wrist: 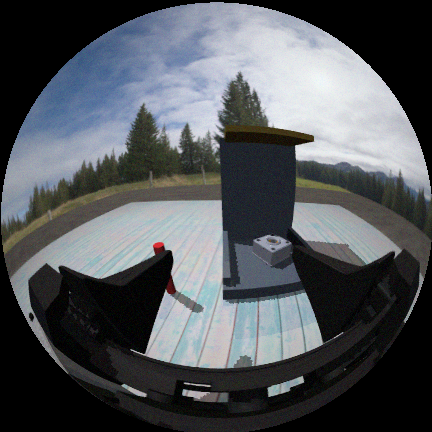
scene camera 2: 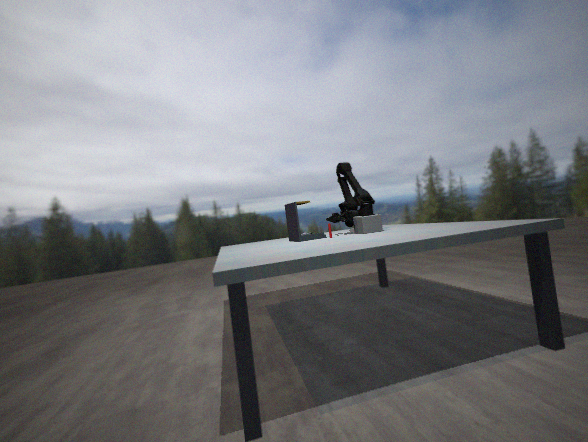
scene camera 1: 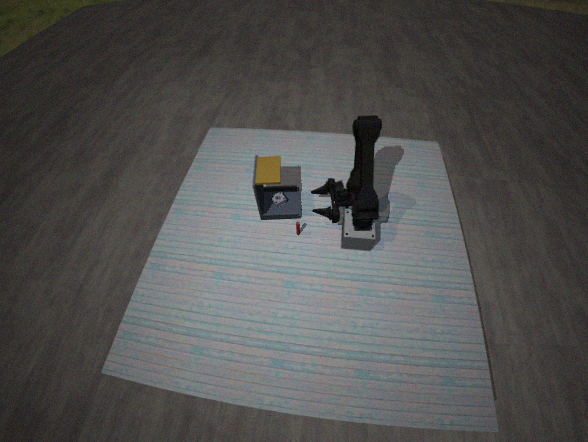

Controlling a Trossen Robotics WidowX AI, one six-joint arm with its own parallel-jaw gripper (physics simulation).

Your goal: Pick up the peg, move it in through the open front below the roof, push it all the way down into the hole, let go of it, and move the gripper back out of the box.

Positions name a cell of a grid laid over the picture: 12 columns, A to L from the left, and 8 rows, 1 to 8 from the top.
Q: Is my gripper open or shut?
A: Open.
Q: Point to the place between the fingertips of my gripper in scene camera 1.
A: G4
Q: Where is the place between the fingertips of my gripper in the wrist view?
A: G5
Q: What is my gripper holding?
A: Nothing.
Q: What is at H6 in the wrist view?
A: A dark box.
